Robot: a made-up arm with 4 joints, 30 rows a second.
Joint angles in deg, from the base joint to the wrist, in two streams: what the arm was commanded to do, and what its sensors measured. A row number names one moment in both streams.
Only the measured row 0 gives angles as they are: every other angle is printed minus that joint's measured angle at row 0.
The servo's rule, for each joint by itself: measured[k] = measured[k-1] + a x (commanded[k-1-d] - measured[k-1]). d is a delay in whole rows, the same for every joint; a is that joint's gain. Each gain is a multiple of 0.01, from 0.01 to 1. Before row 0 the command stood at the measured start. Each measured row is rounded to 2 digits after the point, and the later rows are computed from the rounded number. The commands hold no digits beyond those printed.
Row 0, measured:
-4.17, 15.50, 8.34, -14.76
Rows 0 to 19, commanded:
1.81, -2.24, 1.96, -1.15
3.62, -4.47, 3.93, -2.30
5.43, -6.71, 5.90, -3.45
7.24, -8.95, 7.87, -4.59
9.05, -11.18, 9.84, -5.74
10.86, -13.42, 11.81, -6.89
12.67, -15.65, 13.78, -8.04
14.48, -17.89, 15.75, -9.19
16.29, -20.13, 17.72, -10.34
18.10, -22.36, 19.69, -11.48
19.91, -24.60, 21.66, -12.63
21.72, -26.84, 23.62, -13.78
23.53, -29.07, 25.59, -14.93
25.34, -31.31, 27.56, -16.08
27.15, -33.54, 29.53, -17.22
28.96, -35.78, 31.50, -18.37
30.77, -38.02, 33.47, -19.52
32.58, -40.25, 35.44, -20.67
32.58, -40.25, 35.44, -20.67
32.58, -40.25, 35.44, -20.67
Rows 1 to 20, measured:
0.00, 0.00, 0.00, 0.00
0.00, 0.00, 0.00, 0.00
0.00, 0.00, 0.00, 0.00
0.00, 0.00, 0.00, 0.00
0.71, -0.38, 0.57, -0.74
1.84, -1.08, 1.54, -1.74
3.24, -2.04, 2.80, -2.83
4.80, -3.21, 4.27, -3.96
6.46, -4.56, 5.89, -5.10
8.18, -6.07, 7.61, -6.25
9.93, -7.70, 9.40, -7.40
11.70, -9.43, 11.24, -8.55
13.49, -11.25, 13.12, -9.70
15.29, -13.14, 15.03, -10.84
17.09, -15.09, 16.95, -11.99
18.90, -17.09, 18.88, -13.14
20.71, -19.13, 20.83, -14.29
22.52, -21.20, 22.78, -15.44
24.33, -23.30, 24.74, -16.58
26.14, -25.42, 26.70, -17.73
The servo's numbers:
d 4
a 0.39 0.17 0.29 0.64

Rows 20 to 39, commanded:
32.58, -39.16, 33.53, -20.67
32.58, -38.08, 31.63, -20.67
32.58, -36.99, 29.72, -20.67
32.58, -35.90, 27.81, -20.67
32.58, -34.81, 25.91, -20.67
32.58, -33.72, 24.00, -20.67
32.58, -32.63, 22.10, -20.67
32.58, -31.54, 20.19, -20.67
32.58, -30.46, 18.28, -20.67
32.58, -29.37, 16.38, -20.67
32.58, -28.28, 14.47, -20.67
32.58, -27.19, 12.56, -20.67
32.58, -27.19, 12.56, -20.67
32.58, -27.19, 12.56, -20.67
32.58, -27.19, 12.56, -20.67
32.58, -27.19, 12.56, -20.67
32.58, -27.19, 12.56, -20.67
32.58, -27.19, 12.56, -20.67
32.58, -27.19, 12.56, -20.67
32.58, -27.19, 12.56, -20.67
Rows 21 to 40, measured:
27.95, -27.56, 28.66, -18.88
29.76, -29.72, 30.63, -20.03
30.86, -31.51, 32.02, -20.44
31.53, -33.00, 33.01, -20.59
31.94, -34.05, 33.16, -20.64
32.19, -34.74, 32.72, -20.66
32.34, -35.12, 31.85, -20.67
32.43, -35.25, 30.68, -20.67
32.49, -35.18, 29.30, -20.67
32.53, -34.93, 27.76, -20.67
32.55, -34.54, 26.12, -20.67
32.56, -34.03, 24.40, -20.67
32.57, -33.42, 22.63, -20.67
32.57, -32.73, 20.82, -20.67
32.57, -31.97, 18.98, -20.67
32.57, -31.16, 17.12, -20.67
32.57, -30.49, 15.80, -20.67
32.57, -29.93, 14.86, -20.67
32.57, -29.46, 14.19, -20.67
32.57, -29.07, 13.72, -20.67

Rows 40 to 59, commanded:
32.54, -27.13, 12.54, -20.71
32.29, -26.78, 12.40, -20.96
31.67, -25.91, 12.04, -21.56
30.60, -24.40, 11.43, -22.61
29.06, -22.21, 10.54, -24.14
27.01, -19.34, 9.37, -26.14
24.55, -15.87, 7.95, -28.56
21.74, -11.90, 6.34, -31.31
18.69, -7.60, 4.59, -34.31
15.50, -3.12, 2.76, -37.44
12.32, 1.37, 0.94, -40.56
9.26, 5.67, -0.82, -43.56
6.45, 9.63, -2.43, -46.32
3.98, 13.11, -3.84, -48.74
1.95, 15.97, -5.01, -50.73
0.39, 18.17, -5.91, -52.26
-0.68, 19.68, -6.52, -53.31
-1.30, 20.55, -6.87, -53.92
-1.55, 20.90, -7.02, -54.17
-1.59, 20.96, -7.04, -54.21
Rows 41 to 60, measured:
32.57, -28.75, 13.38, -20.67
32.57, -28.48, 13.14, -20.67
32.57, -28.26, 12.97, -20.67
32.57, -28.08, 12.85, -20.67
32.56, -27.92, 12.76, -20.70
32.45, -27.73, 12.66, -20.87
32.15, -27.42, 12.48, -21.31
31.55, -26.91, 12.18, -22.14
30.58, -26.11, 11.70, -23.42
29.19, -24.96, 11.02, -25.16
27.38, -23.41, 10.13, -27.34
25.18, -21.45, 9.03, -29.88
22.65, -19.10, 7.74, -32.72
19.86, -16.38, 6.30, -35.74
16.92, -13.36, 4.75, -38.82
13.93, -10.12, 3.13, -41.85
11.01, -6.76, 1.52, -44.71
8.27, -3.38, -0.03, -47.29
5.81, -0.09, -1.47, -49.49
3.70, 3.01, -2.76, -51.26

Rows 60 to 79, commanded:
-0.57, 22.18, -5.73, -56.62
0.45, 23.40, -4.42, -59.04
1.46, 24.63, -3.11, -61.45
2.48, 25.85, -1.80, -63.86
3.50, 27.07, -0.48, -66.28
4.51, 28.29, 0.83, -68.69
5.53, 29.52, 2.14, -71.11
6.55, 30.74, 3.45, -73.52
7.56, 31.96, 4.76, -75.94
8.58, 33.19, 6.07, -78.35
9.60, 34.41, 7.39, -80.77
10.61, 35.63, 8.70, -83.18
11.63, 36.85, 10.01, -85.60
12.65, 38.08, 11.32, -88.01
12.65, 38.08, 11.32, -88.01
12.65, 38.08, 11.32, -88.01
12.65, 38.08, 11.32, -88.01
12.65, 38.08, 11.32, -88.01
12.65, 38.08, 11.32, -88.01
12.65, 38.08, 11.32, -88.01
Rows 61 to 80, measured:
1.99, 5.84, -3.85, -52.57
0.71, 8.34, -4.73, -53.43
-0.17, 10.48, -5.39, -53.90
-0.72, 12.26, -5.87, -54.10
-0.66, 13.95, -5.83, -55.71
-0.23, 15.56, -5.42, -57.84
0.43, 17.10, -4.75, -60.15
1.23, 18.59, -3.89, -62.52
2.12, 20.03, -2.90, -64.93
3.05, 21.43, -1.82, -67.34
4.02, 22.81, -0.67, -69.75
5.01, 24.16, 0.52, -72.16
6.00, 25.49, 1.75, -74.58
7.01, 26.80, 3.00, -76.99
8.02, 28.09, 4.27, -79.41
9.03, 29.37, 5.55, -81.82
10.04, 30.64, 6.84, -84.24
11.06, 31.90, 8.14, -86.65
11.68, 32.95, 9.06, -87.52
12.06, 33.82, 9.72, -87.83

